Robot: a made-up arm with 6 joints. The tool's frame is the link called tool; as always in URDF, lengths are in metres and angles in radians. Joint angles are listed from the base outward.
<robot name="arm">
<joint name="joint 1" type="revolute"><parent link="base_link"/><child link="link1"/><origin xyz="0.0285 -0.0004 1.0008" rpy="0.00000 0.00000 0.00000"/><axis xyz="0 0 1"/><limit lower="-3.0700" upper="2.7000"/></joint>
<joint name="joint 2" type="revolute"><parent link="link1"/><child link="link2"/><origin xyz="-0.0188 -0.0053 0.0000" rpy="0.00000 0.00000 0.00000"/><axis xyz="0 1 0"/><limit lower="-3.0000" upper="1.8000"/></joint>
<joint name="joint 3" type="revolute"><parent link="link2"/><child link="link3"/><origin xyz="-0.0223 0.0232 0.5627" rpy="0.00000 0.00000 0.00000"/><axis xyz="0 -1 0"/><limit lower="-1.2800" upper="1.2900"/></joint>
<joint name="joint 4" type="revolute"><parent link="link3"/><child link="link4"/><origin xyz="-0.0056 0.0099 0.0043" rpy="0.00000 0.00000 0.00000"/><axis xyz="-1 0 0"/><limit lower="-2.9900" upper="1.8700"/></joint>
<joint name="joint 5" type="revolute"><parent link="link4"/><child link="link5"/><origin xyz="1.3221 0.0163 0.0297" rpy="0.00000 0.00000 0.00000"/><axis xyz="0 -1 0"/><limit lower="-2.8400" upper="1.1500"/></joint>
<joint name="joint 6" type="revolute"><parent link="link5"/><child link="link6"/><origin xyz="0.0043 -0.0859 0.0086" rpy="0.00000 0.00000 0.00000"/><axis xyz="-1 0 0"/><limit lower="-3.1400" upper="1.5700"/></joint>
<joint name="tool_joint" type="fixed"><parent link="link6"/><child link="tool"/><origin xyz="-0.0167 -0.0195 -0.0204" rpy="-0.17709 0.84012 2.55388"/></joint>
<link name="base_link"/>
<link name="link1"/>
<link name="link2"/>
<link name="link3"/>
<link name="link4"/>
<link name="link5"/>
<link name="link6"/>
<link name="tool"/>
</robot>
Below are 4 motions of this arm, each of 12 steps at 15 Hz.
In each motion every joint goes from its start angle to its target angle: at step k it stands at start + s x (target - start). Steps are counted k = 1, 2, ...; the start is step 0. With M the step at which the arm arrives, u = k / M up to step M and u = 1 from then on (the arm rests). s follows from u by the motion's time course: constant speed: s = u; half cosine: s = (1 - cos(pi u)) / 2; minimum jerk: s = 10 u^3 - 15 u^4 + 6 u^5.
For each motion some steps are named. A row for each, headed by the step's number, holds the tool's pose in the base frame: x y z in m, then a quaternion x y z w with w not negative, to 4 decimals.
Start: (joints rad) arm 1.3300 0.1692 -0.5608 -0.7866 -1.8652 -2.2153
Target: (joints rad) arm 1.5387 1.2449 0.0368 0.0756 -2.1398 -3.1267
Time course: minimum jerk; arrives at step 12
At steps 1, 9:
1: 0.3056 1.0073 0.6751 0.4885 0.5047 0.3867 0.5976
9: 0.1053 1.0453 0.0383 -0.2716 0.4034 0.4263 0.7628

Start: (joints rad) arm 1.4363 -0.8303 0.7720 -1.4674 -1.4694 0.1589
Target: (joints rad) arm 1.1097 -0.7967 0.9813 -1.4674 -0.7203 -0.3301
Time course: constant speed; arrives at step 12
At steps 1, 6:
1: -0.0186 -0.4244 2.6728 0.1596 0.4852 -0.3086 0.8024
6: -0.1089 -0.5014 2.6702 0.1114 0.6064 -0.3512 0.7047

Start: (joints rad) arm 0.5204 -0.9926 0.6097 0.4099 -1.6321 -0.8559
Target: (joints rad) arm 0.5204 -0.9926 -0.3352 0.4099 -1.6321 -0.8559
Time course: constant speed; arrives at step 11
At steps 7, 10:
7: 0.1567 0.0542 2.4205 -0.0688 -0.1154 0.9165 0.3767
10: 0.3884 0.1870 2.2199 0.0099 -0.0139 0.9240 0.3820

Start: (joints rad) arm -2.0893 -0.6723 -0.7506 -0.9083 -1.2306 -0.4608
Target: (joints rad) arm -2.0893 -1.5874 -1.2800 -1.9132 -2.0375 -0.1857
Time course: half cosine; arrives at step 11
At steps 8, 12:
8: -0.3265 -0.6146 1.2857 -0.2136 -0.5799 0.6240 0.4783
12: -0.3054 -0.6089 1.2777 -0.2284 -0.5449 0.7105 0.3822

